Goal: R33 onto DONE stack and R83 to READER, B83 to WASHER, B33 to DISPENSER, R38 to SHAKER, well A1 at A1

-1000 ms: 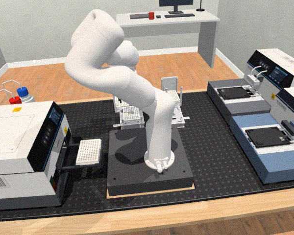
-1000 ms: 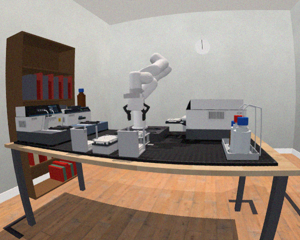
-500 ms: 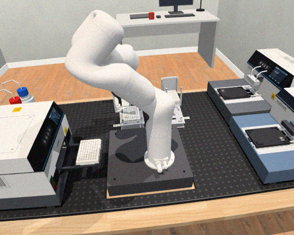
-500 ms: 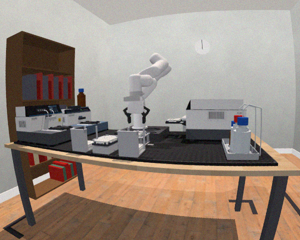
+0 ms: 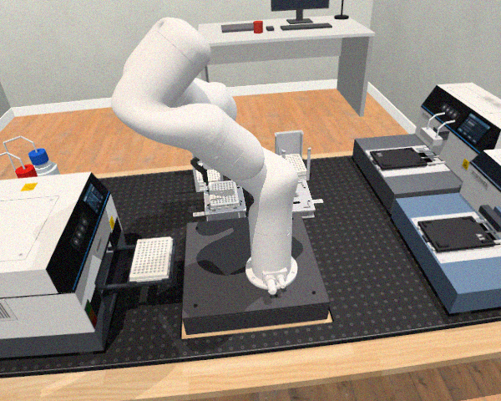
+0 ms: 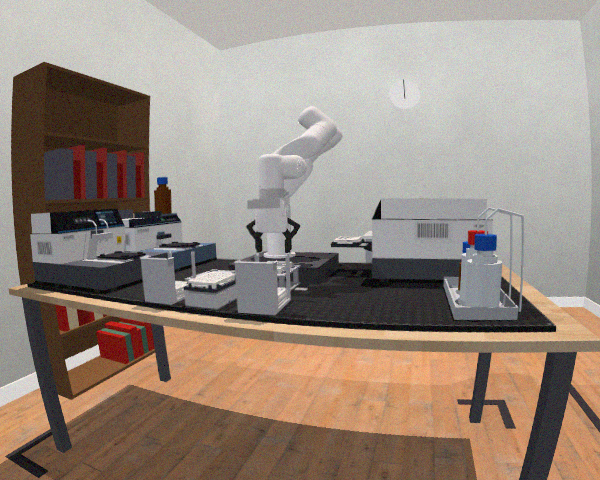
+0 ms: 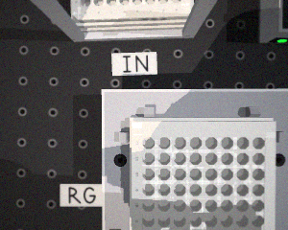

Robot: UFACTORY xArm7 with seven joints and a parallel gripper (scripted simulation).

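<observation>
Right now my hand is 7 cm above the regrip nest. Round my hand: DONE label: 10 cm ahead, 26 cm to the right, 12 cm below; then RG label: 8 cm to the left, 12 cm below; then N6 label: 1 cm behind, 30 cm to the right, 12 cm below.
</observation>
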